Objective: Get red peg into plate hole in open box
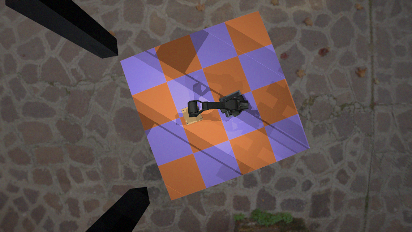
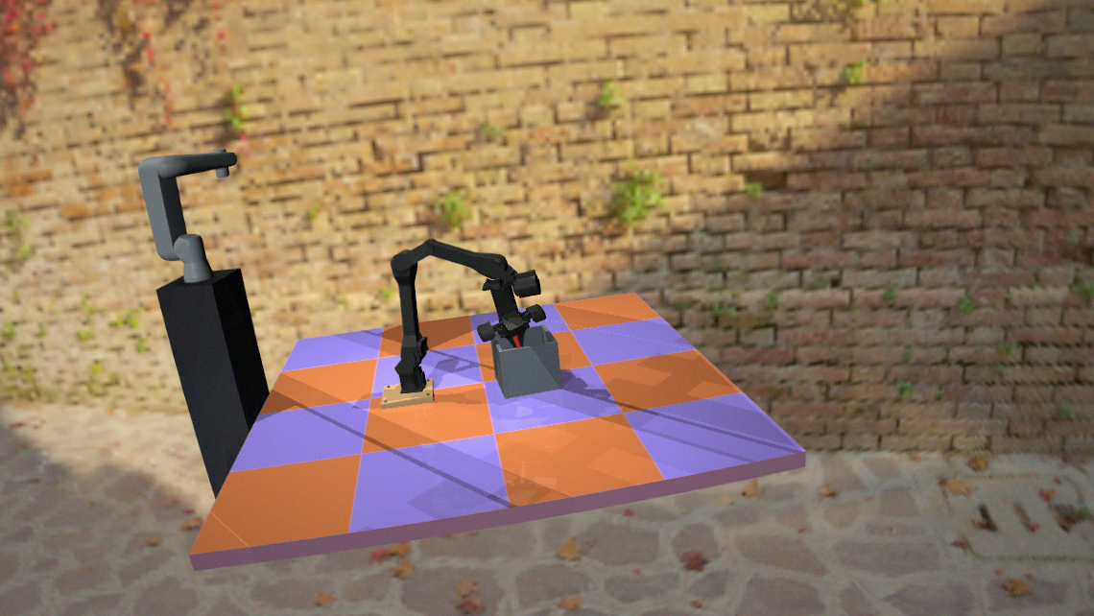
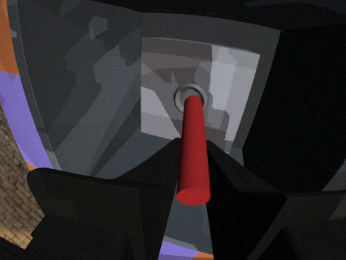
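Right now the red peg is 10 mm to the right of my gripper tip.
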